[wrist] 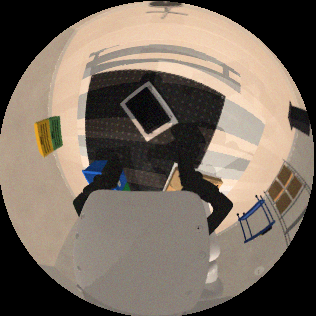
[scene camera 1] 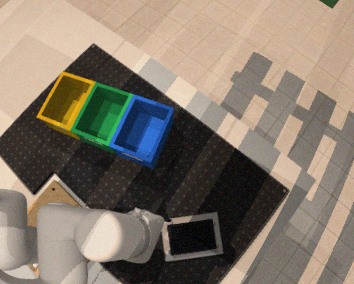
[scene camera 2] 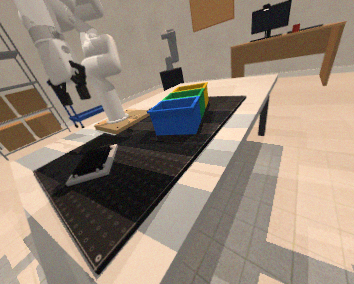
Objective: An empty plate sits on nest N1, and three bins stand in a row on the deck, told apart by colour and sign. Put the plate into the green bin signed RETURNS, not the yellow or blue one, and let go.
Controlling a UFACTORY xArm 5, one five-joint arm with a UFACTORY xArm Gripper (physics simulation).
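Where they show: gripper, fingertip midpoint: [wrist: 147, 158] [scene camera 1: 157, 237] [scene camera 2: 77, 102]; arm's base at its link origin: [scene camera 2: 118, 119].
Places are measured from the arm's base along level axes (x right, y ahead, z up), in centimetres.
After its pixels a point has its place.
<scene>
The black plate [scene camera 1: 192, 237] @(x 24.3, y 32.3, z 0.2 cm) [scene camera 2: 93, 160] @(x 24.6, y 34.3, z 1.1 cm) [wrist: 149, 110] @(x 24.3, y 31.5, z 0.1 cm) lies in the light grey frame of the nest [scene camera 1: 195, 256] @(x 28.8, y 29.2, z -0.2 cm) [scene camera 2: 90, 178] @(x 28.1, y 39.4, z -0.9 cm) [wrist: 163, 131]. The yellow bin [scene camera 1: 67, 100] @(x -35.8, y 31.3, z -0.8 cm) [scene camera 2: 195, 85] @(x -35.7, y 30.3, z 8.0 cm), green bin [scene camera 1: 103, 114] @(x -22.6, y 37.4, z -0.8 cm) [scene camera 2: 185, 94] @(x -23.0, y 33.6, z 7.1 cm) [wrist: 127, 187] @(x -11.7, y 30.9, z 0.0 cm) and blue bin [scene camera 1: 145, 130] @(x -9.0, y 43.8, z -0.8 cm) [scene camera 2: 175, 120] @(x -2.3, y 46.0, z 4.4 cm) [wrist: 100, 173] @(x -0.1, y 40.8, z 8.5 cm) stand in a row, green in the middle. My gripper [scene camera 2: 75, 96] @(x 19.0, y 26.1, z 17.5 cm) [wrist: 147, 158] @(x 19.0, y 26.1, z 17.5 cm) is open and empty, high above the deck and to the base side of the nest. In scene camera 1 the arm hides most of it. The RETURNS sign is not readable.
The black perforated deck [scene camera 1: 240, 170] @(x 19.8, y 56.2, z -1.4 cm) [scene camera 2: 135, 200] @(x 23.9, y 57.2, z -1.4 cm) carries nest and bins. The wooden base board [scene camera 1: 52, 197] @(x -12.1, y 8.4, z 0.0 cm) [scene camera 2: 134, 119] @(x -3.6, y 12.4, z -0.2 cm) of the arm lies beside it. The blue bin stands on the nest's side of the green bin. A shelf unit and blue trolley stand beyond the table.
</scene>
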